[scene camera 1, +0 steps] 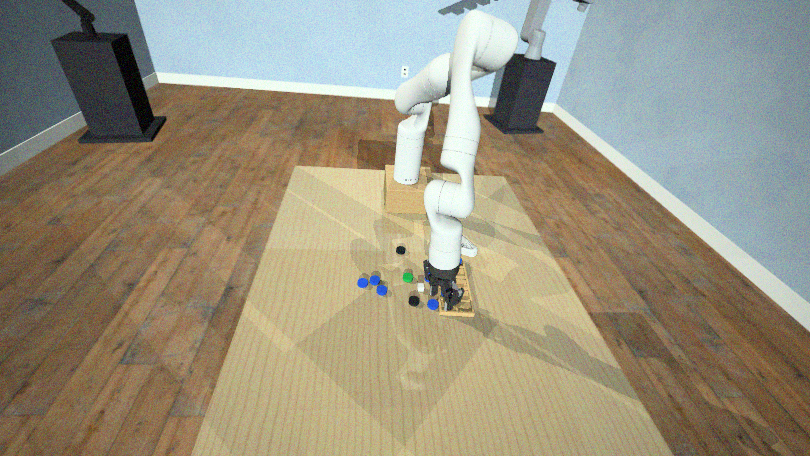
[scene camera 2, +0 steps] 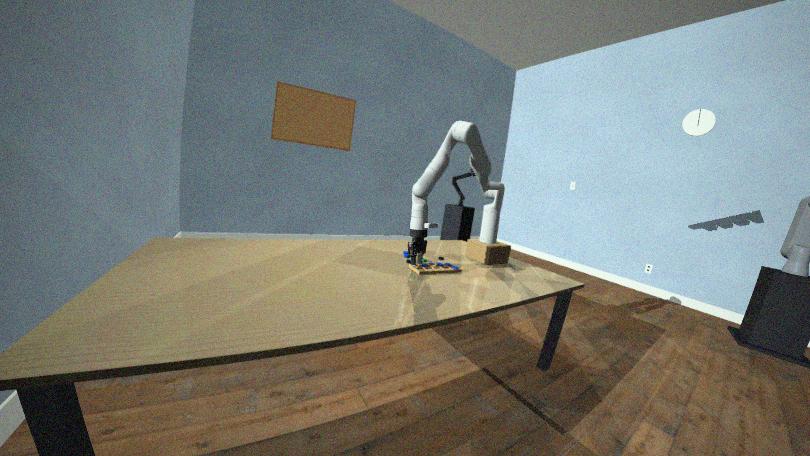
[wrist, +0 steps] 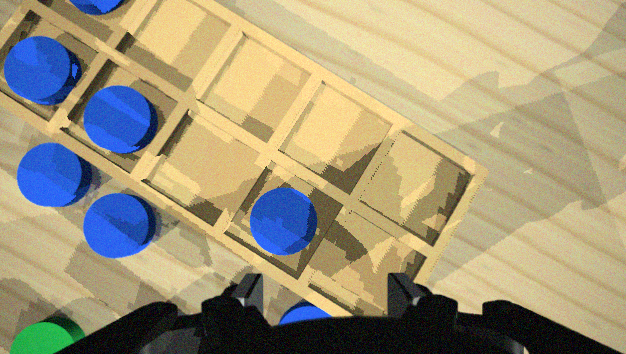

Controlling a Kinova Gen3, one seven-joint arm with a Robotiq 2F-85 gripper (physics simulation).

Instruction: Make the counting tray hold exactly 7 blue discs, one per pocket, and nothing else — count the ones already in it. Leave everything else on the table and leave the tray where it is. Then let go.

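Observation:
The wooden counting tray (scene camera 1: 456, 314) (scene camera 2: 436, 271) (wrist: 475, 170) has two rows of pockets. In the wrist view, blue discs show in four pockets: one cut off at the top (wrist: 95, 4), two at the left (wrist: 37, 70) (wrist: 120, 119), and one (wrist: 283, 221) nearer the fingers. Two blue discs (wrist: 52, 174) (wrist: 118, 225) lie outside along its long side. Another blue disc (wrist: 305, 314) (scene camera 1: 433, 304) lies outside near the end, partly hidden by the gripper in the wrist view. My gripper (scene camera 1: 450, 305) (scene camera 2: 416, 261) (wrist: 325, 295) is partly open and empty, low at the tray's near end.
Three blue discs (scene camera 1: 362, 282) (scene camera 1: 374, 279) (scene camera 1: 382, 290) lie in a group left of the tray. Between them and the tray are a green disc (scene camera 1: 408, 277) (wrist: 45, 337), a white cube (scene camera 1: 420, 287) and a black disc (scene camera 1: 414, 300). Another black disc (scene camera 1: 400, 249) lies farther back.

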